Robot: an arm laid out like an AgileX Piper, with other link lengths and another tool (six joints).
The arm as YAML. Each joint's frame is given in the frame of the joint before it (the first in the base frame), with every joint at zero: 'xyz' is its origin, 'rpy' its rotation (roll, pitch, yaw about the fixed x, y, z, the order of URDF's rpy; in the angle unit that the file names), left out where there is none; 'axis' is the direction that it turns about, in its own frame. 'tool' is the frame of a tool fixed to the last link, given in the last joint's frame.
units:
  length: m
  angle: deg
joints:
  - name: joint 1
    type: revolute
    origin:
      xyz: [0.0, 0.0, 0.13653]
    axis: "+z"
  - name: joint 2
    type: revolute
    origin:
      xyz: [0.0, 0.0, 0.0]
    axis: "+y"
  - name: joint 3
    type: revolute
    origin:
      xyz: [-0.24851, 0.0, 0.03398]
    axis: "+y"
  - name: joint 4
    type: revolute
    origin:
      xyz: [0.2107, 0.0, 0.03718]
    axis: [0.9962, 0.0, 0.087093]
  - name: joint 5
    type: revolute
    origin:
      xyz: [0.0, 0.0, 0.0]
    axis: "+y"
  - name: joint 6
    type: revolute
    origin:
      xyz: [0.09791, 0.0, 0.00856]
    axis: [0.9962, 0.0, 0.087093]
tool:
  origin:
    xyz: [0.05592, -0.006, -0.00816]
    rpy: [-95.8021, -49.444, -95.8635]
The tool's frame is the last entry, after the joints.
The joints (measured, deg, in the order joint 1, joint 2, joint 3, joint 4, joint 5, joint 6), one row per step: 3.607 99.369 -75.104 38.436 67.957 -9.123; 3.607 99.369 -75.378 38.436 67.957 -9.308; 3.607 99.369 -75.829 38.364 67.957 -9.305; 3.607 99.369 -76.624 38.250 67.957 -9.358; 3.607 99.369 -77.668 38.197 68.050 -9.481; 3.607 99.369 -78.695 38.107 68.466 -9.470; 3.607 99.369 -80.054 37.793 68.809 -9.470; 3.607 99.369 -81.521 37.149 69.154 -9.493; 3.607 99.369 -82.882 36.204 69.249 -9.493; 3.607 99.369 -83.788 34.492 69.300 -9.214; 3.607 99.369 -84.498 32.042 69.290 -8.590; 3.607 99.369 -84.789 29.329 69.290 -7.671; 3.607 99.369 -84.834 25.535 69.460 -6.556; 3.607 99.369 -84.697 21.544 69.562 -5.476; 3.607 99.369 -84.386 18.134 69.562 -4.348; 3.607 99.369 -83.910 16.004 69.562 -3.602; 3.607 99.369 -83.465 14.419 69.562 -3.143
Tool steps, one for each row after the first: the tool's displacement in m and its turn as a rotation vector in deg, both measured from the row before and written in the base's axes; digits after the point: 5 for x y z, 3 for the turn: 0.00088 0.00002 0.00099 0.002 -0.381 0.150; 0.00138 -0.00006 0.00158 -0.039 -0.453 0.021; 0.00242 -0.00010 0.00282 -0.063 -0.831 0.078; 0.00291 0.00009 0.00389 0.015 -1.043 0.170; 0.00191 0.00014 0.00387 0.031 -0.693 0.263; 0.00293 -0.00031 0.00486 -0.180 -1.102 0.285; 0.00305 -0.00102 0.00487 -0.504 -1.240 0.374; 0.00329 -0.00178 0.00411 -0.829 -1.340 0.255; 0.00203 -0.00354 0.00137 -1.570 -0.814 0.129; 0.00162 -0.00525 -0.00018 -2.252 -0.541 -0.090; 0.00051 -0.00599 -0.00194 -2.483 -0.008 -0.325; -0.00058 -0.00867 -0.00378 -3.525 0.366 -0.271; -0.00079 -0.00945 -0.00410 -3.743 0.400 -0.272; -0.00094 -0.00825 -0.00374 -3.177 0.471 -0.465; -0.00139 -0.00527 -0.00322 -1.997 0.557 -0.326; -0.00129 -0.00399 -0.00262 -1.509 0.464 -0.144
